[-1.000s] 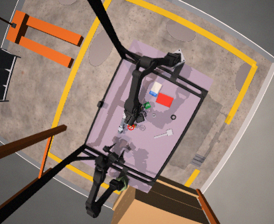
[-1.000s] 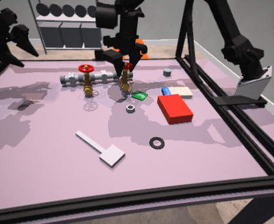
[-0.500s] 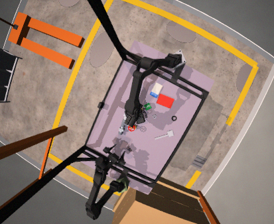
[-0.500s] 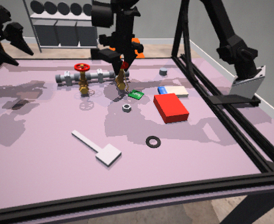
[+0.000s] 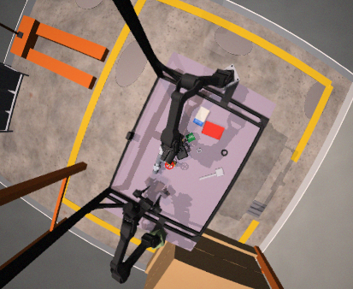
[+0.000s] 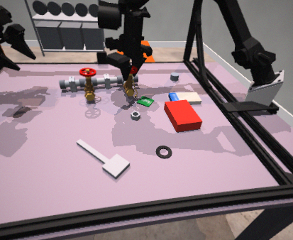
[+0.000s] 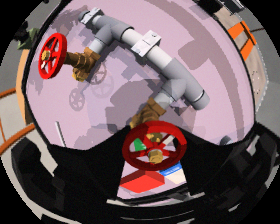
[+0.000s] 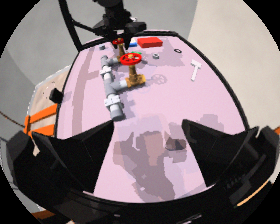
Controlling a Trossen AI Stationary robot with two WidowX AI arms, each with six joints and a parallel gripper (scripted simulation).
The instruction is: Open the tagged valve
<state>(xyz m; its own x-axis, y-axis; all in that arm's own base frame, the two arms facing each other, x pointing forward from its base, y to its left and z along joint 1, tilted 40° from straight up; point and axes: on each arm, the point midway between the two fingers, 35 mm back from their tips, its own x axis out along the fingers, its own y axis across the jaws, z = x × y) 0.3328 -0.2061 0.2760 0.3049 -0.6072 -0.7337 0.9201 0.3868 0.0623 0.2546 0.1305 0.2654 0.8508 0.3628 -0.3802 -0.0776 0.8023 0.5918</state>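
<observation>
The green tag lies 10 cm below my left hand, 6 cm ahead of it and 4 cm to the left of it. Also, from my left hand: red block: 17 cm ahead, 14 cm to the left, 9 cm below; then grey nut: 14 cm ahead, 9 cm below, 1 cm to the right; then flat grey wrench: 30 cm ahead, 12 cm to the right, 10 cm below.
</observation>
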